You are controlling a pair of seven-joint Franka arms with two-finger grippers.
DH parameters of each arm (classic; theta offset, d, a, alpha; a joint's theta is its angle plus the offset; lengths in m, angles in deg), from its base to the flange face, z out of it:
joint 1: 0 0.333 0 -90
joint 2: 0 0 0 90
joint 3: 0 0.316 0.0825 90
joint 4: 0 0 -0.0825 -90
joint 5: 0 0.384 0 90
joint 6: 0 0 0.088 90
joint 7: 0 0.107 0 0
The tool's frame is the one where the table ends.
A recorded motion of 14 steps. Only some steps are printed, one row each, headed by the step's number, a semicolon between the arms.
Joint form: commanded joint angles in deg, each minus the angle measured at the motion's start. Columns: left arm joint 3, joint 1, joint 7, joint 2, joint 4, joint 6, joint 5; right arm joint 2, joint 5, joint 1, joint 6, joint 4, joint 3, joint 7.
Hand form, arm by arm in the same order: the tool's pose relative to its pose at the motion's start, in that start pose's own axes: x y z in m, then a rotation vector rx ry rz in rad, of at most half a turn. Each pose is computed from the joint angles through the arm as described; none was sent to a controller.
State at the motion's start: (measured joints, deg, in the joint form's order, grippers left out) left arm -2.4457 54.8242 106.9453 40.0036 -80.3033 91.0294 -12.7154; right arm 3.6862 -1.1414 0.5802 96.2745 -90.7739 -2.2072 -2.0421
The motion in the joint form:
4: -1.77 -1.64 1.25 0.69 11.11 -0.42 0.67; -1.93 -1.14 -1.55 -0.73 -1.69 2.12 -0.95
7: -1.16 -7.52 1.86 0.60 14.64 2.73 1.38; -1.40 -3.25 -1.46 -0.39 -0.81 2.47 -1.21
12: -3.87 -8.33 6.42 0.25 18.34 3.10 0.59; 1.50 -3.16 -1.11 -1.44 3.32 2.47 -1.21
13: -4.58 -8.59 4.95 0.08 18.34 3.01 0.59; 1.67 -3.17 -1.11 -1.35 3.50 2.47 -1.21
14: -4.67 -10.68 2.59 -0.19 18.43 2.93 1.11; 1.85 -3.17 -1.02 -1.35 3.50 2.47 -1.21
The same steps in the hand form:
4: 0.0508 -0.0137 -0.0726 0.1459 -0.0605 0.1150; -0.0113 -0.0034 -0.0046 -0.0167 -0.0090 -0.0283
7: 0.1207 -0.0278 -0.0869 0.2222 -0.1364 0.2222; -0.0074 -0.0040 -0.0073 -0.0534 0.0018 -0.0441
12: 0.1658 -0.0250 -0.1106 0.2829 -0.1347 0.3745; 0.0075 -0.0072 -0.0103 -0.0516 0.0053 -0.0484
13: 0.1758 -0.0243 -0.1093 0.2824 -0.1272 0.3651; 0.0086 -0.0072 -0.0102 -0.0518 0.0071 -0.0485
14: 0.2020 -0.0242 -0.1030 0.2745 -0.1391 0.3600; 0.0094 -0.0081 -0.0083 -0.0517 0.0040 -0.0502

